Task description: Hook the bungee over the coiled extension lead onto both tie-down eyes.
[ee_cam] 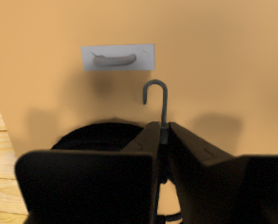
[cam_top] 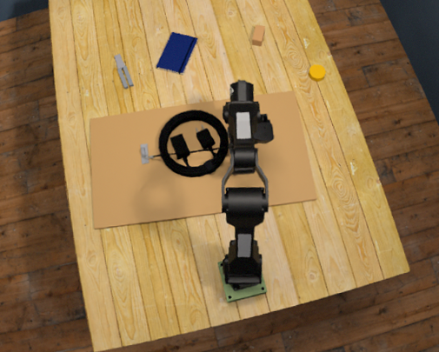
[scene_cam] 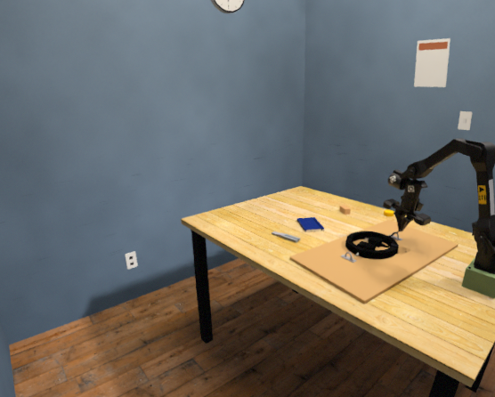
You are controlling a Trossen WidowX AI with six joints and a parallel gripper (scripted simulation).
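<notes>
Now: the board 30 mm ahead of my hand, 110 mm to the left of it and 90 mm below it. The rest, counted from my hand: black coiled extension lead 60 mm ahead, 110 mm to the left, 70 mm below; then tan block 380 mm ahead, 170 mm to the right, 90 mm below; then yellow disc 200 mm ahead, 310 mm to the right, 90 mm below.
</notes>
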